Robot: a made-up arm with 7 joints. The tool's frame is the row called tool. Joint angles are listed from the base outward.
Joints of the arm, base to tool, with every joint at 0 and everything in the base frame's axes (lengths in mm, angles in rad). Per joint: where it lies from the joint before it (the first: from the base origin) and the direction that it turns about. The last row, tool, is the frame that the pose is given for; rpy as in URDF.
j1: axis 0 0 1 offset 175.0 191.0 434.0
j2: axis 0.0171 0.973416 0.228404 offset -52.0 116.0 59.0
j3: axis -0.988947 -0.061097 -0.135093 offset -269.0 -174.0 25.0
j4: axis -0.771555 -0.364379 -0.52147 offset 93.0 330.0 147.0
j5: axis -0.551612 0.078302 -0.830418 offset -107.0 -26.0 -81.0
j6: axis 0 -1 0 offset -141.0 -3.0 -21.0
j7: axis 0 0 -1 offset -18.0 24.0 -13.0
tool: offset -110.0 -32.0 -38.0 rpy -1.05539 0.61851 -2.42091
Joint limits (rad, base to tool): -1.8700..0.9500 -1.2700..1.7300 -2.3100..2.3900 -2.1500..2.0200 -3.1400..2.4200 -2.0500..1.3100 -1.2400..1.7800
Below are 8 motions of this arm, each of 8 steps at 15 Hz.
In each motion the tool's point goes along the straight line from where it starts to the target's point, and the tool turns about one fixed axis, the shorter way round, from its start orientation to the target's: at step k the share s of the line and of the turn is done. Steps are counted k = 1, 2, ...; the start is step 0. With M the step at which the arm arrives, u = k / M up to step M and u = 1 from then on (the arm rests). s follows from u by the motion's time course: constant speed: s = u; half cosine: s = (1 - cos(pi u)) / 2; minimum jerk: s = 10 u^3 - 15 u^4 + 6 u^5.
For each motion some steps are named. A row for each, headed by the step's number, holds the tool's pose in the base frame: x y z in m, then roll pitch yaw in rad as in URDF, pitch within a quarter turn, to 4 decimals.
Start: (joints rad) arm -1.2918 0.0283 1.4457 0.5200 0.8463 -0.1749 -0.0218
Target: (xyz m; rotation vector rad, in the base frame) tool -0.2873 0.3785 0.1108 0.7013 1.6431 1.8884
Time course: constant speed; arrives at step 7
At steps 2, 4, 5, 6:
2: -0.1043 0.5153 0.0616 1.2614 0.1470 2.2560
4: -0.1775 0.4606 0.0813 1.3387 0.0758 2.3089
5: -0.2141 0.4332 0.0911 1.3758 0.0388 2.3332
6: -0.2507 0.4059 0.1010 1.4120 0.0009 2.3561

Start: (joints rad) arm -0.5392 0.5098 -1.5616 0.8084 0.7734 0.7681 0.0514
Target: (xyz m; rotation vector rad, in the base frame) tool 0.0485 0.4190 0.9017 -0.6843 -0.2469 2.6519
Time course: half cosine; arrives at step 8
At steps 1, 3, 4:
1: -0.0454 0.3713 0.9711 -0.9806 0.3534 2.5094
3: -0.0190 0.3847 0.9516 -0.7918 0.3882 2.5466
4: -0.0003 0.3942 0.9378 -0.6559 0.4085 2.5771

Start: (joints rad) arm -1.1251 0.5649 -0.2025 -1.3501 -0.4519 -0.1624 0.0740
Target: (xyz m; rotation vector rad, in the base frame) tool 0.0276 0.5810 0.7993 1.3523 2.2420 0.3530
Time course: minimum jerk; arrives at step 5
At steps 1, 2, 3, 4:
1: -0.0186 0.5869 0.7868 2.8129 0.3702 2.1522
2: -0.0059 0.5852 0.7902 2.7644 0.3486 2.1039
3: 0.0120 0.5830 0.7951 2.6988 0.3146 2.0384
4: 0.0248 0.5814 0.7985 2.6541 0.2881 1.9938

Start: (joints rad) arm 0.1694 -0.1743 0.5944 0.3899 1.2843 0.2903 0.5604
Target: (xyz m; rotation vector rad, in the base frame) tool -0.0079 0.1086 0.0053 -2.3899 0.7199 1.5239
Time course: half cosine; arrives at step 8
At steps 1, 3, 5, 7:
1: -0.1397 0.3431 0.0822 1.5298 0.9252 -2.2651
3: -0.1026 0.2771 0.0606 1.7837 1.0774 -1.9724
5: -0.0502 0.1838 0.0300 2.4262 1.1787 -1.2769
7: -0.0131 0.1179 0.0083 2.9121 1.1231 -0.7537

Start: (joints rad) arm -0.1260 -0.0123 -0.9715 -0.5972 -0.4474 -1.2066 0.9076
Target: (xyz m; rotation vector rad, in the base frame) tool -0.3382 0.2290 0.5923 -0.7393 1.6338 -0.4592
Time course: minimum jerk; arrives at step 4
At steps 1, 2, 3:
1: -0.3782 0.1530 0.7330 -2.2136 0.4297 -2.1529
2: -0.3605 0.1866 0.6708 -2.0965 0.6121 -1.9780
3: -0.3428 0.2202 0.6085 -1.9198 0.7707 -1.7484

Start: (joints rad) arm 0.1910 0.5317 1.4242 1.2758 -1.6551 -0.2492 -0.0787
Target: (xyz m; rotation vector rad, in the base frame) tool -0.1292 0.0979 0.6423 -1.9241 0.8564 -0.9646
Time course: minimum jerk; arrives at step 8
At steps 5, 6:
5: -0.1577 0.0872 0.6430 -1.9204 -0.5118 -0.9340
6: -0.1399 0.0939 0.6426 -1.9620 -0.3876 -1.0009

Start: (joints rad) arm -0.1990 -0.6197 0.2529 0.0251 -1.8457 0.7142 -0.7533
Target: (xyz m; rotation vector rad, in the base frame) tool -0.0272 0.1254 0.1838 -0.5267 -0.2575 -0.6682
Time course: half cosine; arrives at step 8
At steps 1, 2, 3, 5, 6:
1: 0.0424 0.3998 0.1884 0.1726 0.1836 0.2698
2: 0.0345 0.3688 0.1879 0.0817 0.1481 0.1551
3: 0.0228 0.3226 0.1871 -0.0445 0.0768 -0.0083
5: -0.0049 0.2134 0.1853 -0.2873 -0.1602 -0.3531
6: -0.0166 0.1672 0.1845 -0.3661 -0.2823 -0.4851

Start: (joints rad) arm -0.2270 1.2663 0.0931 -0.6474 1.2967 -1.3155 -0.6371
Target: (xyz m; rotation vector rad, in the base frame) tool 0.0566 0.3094 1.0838 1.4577 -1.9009 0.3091
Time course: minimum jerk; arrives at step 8
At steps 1, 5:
1: 0.1823 0.4617 1.0217 2.0988 -1.1419 -0.9649
5: 0.0918 0.3520 1.0664 2.7222 -0.8621 -1.5982

